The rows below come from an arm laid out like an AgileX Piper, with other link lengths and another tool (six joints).
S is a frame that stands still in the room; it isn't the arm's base.
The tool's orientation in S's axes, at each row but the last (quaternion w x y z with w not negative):
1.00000 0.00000 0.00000 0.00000
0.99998 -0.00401 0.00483 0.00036
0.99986 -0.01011 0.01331 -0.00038
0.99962 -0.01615 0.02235 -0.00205
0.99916 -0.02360 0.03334 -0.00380
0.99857 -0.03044 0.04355 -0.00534
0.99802 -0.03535 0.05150 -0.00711
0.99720 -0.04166 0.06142 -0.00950
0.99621 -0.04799 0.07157 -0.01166
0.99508 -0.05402 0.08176 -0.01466
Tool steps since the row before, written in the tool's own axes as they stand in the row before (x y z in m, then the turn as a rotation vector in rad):
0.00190 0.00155 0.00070 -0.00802 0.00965 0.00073
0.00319 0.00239 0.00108 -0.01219 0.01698 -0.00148
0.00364 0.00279 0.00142 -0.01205 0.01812 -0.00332
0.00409 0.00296 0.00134 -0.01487 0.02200 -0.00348
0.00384 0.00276 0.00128 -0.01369 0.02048 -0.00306
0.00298 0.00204 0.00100 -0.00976 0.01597 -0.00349
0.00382 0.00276 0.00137 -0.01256 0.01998 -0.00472
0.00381 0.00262 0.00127 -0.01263 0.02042 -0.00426
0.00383 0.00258 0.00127 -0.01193 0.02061 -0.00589
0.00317 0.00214 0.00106 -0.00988 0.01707 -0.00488
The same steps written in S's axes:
0.00190 0.00155 0.00070 -0.00802 0.00965 0.00073
0.00320 0.00240 0.00103 -0.01222 0.01696 -0.00150
0.00368 0.00281 0.00127 -0.01213 0.01806 -0.00336
0.00416 0.00298 0.00106 -0.01494 0.02195 -0.00352
0.00393 0.00278 0.00089 -0.01374 0.02044 -0.00311
0.00307 0.00206 0.00061 -0.00990 0.01586 -0.00360
0.00397 0.00278 0.00077 -0.01277 0.01982 -0.00482
0.00397 0.00262 0.00057 -0.01278 0.02030 -0.00440
0.00401 0.00257 0.00046 -0.01231 0.02032 -0.00612
0.00334 0.00212 0.00029 -0.01020 0.01683 -0.00507

